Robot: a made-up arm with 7 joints.
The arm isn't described. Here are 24 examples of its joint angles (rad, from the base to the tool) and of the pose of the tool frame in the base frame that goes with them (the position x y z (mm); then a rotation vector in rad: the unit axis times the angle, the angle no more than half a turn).
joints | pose
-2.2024 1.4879 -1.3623 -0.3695 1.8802 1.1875 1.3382 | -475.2 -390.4 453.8 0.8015 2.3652 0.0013
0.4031 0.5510 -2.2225 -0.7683 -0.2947 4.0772 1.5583 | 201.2 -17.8 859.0 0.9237 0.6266 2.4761
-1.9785 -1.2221 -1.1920 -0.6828 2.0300 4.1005 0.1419 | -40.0 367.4 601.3 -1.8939 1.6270 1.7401
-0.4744 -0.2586 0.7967 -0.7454 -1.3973 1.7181 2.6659 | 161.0 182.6 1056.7 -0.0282 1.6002 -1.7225
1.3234 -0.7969 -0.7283 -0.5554 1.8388 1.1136 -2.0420 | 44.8 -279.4 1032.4 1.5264 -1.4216 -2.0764
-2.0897 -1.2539 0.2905 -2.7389 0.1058 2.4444 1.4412 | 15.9 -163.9 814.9 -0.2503 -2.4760 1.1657
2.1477 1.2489 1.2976 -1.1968 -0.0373 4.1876 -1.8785 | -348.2 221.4 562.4 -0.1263 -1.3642 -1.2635
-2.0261 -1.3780 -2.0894 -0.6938 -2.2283 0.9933 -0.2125 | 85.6 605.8 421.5 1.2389 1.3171 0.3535
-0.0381 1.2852 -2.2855 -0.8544 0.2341 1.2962 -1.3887 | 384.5 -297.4 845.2 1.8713 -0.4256 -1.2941
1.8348 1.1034 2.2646 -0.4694 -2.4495 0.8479 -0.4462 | -272.9 443.6 793.5 0.9786 2.7388 0.4048
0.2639 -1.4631 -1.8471 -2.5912 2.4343 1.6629 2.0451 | 148.8 -288.2 378.9 0.7680 -0.9397 1.4964
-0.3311 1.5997 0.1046 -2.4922 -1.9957 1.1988 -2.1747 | -40.5 9.7 105.3 1.4407 -1.3826 1.3762
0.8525 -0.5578 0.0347 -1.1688 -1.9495 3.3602 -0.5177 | -43.7 147.4 903.8 -0.3178 0.7396 1.5373
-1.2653 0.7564 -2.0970 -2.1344 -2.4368 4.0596 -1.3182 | -185.4 -110.4 627.6 -2.4577 -1.1162 0.5570
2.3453 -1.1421 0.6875 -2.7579 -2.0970 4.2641 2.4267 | -61.1 -143.6 619.6 0.0496 -2.6347 0.1870
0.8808 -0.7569 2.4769 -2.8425 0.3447 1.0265 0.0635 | -97.8 38.5 279.2 0.5241 0.8233 0.2716
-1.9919 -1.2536 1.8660 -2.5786 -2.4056 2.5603 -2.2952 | 184.9 -102.5 330.2 1.6770 -0.9080 1.6541
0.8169 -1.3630 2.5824 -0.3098 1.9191 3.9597 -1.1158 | -356.7 -181.0 505.4 -0.3102 -1.4332 0.1046
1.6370 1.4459 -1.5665 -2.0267 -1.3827 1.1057 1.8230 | 436.4 118.9 553.0 -0.2481 -0.4756 1.3275
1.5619 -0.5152 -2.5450 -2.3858 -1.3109 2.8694 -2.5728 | 297.8 -232.7 439.1 0.5599 2.9143 -0.2580
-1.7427 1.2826 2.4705 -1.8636 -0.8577 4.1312 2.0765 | 81.0 -216.1 789.3 0.0936 -0.0625 -0.5323
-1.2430 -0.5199 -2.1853 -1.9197 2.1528 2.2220 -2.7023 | -398.8 199.2 428.9 0.1976 -1.3202 0.3217
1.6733 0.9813 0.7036 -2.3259 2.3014 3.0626 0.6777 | -109.7 150.6 277.6 2.3475 -1.0927 -0.4890
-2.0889 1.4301 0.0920 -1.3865 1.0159 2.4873 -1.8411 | -263.3 -357.0 137.9 -2.4235 1.5814 -0.9428
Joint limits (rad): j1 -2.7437..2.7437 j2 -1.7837..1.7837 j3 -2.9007..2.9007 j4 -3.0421..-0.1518 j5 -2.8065..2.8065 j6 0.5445..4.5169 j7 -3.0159..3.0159
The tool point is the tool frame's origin. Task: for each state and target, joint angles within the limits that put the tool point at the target. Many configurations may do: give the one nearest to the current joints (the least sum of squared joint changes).
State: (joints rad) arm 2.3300 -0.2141 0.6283 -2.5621 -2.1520 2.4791 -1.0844
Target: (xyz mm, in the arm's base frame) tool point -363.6 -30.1 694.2
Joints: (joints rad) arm 2.3617 -0.4775 0.5280 -2.0433 -2.0211 2.3643 -1.0844
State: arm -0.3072 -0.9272 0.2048 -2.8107 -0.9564 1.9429 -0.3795
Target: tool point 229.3 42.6 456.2
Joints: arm -0.0937 -0.6098 0.4159 -3.0421 -0.8834 1.4806 -0.3795
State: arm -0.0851 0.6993 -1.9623 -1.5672 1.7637 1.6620 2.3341
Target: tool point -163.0 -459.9 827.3
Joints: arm -0.8658 0.7563 -1.7130 -1.1756 1.7735 1.5440 2.3341
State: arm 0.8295 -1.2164 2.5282 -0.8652 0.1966 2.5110 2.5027
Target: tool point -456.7 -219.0 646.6
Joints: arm 0.6061 -1.1741 2.5022 -0.5915 0.2922 3.1705 2.5027
